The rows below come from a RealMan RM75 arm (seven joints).
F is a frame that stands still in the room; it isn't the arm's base.
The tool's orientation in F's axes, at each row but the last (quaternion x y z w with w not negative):
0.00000, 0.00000, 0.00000, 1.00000
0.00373, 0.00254, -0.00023, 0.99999
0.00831, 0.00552, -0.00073, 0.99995
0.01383, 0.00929, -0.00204, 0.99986
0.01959, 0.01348, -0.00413, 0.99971
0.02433, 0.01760, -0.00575, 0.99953
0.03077, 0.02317, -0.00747, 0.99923
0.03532, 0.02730, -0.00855, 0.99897
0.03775, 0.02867, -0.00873, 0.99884
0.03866, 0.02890, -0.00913, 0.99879
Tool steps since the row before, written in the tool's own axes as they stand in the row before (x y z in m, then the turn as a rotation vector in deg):
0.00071, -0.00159, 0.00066, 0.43, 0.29, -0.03
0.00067, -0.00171, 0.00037, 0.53, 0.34, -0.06
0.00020, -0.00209, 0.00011, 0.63, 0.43, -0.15
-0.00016, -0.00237, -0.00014, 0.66, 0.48, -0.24
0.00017, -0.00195, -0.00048, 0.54, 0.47, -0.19
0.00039, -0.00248, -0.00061, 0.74, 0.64, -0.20
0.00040, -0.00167, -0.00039, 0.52, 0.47, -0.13
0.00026, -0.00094, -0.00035, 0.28, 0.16, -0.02
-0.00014, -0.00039, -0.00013, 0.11, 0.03, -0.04
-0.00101, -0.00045, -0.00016, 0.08, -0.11, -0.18
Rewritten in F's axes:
0.00071, -0.00159, 0.00066, 0.43, 0.29, -0.03
0.00067, -0.00171, 0.00035, 0.53, 0.34, -0.06
0.00020, -0.00209, 0.00007, 0.63, 0.43, -0.15
-0.00017, -0.00236, -0.00020, 0.66, 0.48, -0.24
0.00014, -0.00193, -0.00056, 0.54, 0.47, -0.19
0.00034, -0.00245, -0.00074, 0.74, 0.64, -0.19
0.00035, -0.00165, -0.00051, 0.52, 0.47, -0.13
0.00022, -0.00092, -0.00043, 0.28, 0.16, -0.02
-0.00015, -0.00038, -0.00015, 0.11, 0.03, -0.04
-0.00103, -0.00042, -0.00013, 0.07, -0.10, -0.19

